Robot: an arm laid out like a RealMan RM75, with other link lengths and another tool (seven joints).
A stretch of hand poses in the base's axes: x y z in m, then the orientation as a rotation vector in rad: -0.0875 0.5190 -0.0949 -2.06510 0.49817 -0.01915; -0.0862 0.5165 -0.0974 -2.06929 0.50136 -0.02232; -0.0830 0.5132 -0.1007 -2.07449 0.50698 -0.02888; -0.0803 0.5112 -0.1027 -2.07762 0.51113 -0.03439; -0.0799 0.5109 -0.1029 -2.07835 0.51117 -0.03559; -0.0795 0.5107 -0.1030 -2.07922 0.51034 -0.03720; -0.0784 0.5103 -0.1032 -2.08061 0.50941 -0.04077; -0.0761 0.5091 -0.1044 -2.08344 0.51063 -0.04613; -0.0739 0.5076 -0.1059 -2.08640 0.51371 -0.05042; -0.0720 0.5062 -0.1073 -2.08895 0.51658 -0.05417; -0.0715 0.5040 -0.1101 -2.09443 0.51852 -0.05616; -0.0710 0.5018 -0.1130 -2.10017 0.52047 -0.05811; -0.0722 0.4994 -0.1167 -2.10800 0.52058 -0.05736; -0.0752 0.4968 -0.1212 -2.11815 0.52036 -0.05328; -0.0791 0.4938 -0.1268 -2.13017 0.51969 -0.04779; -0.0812 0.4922 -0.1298 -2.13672 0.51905 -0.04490
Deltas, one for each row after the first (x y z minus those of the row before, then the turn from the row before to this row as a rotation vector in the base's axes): 0.0013 -0.0025 -0.0025 -0.00502 -0.00023 -0.00281; 0.0032 -0.0033 -0.0033 -0.00692 -0.00138 -0.00569; 0.0027 -0.0020 -0.0020 -0.00455 -0.00158 -0.00457; 0.0004 -0.0003 -0.0002 -0.00093 -0.00071 -0.00038; 0.0004 -0.0002 -0.0001 -0.00103 -0.00134 0.00009; 0.0011 -0.0004 -0.0002 -0.00187 -0.00267 -0.00053; 0.0023 -0.0012 -0.0012 -0.00387 -0.00277 -0.00251; 0.0022 -0.0015 -0.0015 -0.00403 -0.00121 -0.00337; 0.0019 -0.0014 -0.0014 -0.00352 -0.00098 -0.00307; 0.0005 -0.0022 -0.0028 -0.00590 0.00032 -0.00127; 0.0005 -0.0022 -0.0029 -0.00614 0.00040 -0.00122; -0.0012 -0.0024 -0.0037 -0.00742 0.00185 0.00144; -0.0030 -0.0026 -0.0045 -0.00899 0.00440 0.00329; -0.0039 -0.0030 -0.0056 -0.01049 0.00549 0.00441; -0.0021 -0.0016 -0.0030 -0.00570 0.00281 0.00255
